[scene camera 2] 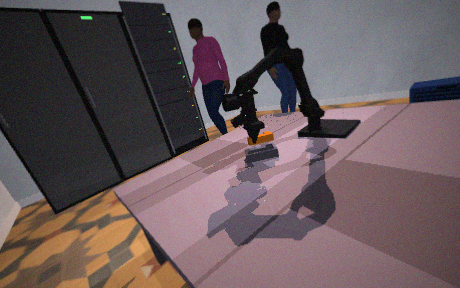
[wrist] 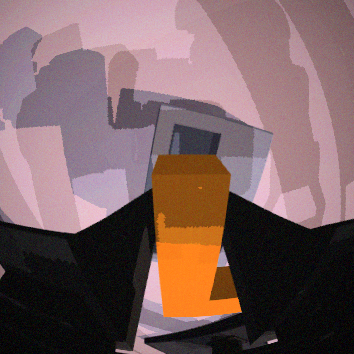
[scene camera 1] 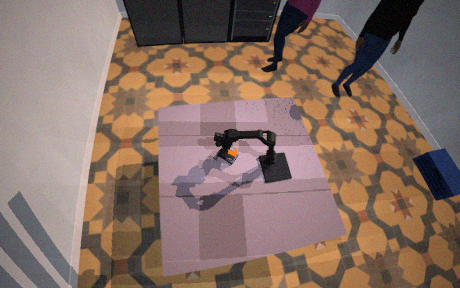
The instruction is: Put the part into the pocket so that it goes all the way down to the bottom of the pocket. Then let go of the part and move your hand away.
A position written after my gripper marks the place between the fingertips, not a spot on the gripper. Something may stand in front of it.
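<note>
My gripper (wrist: pixel 186 195) holds an orange block (wrist: pixel 189 191), and the orange block touches nothing else. I can also see a grey pocket block (wrist: pixel 242 149).
</note>
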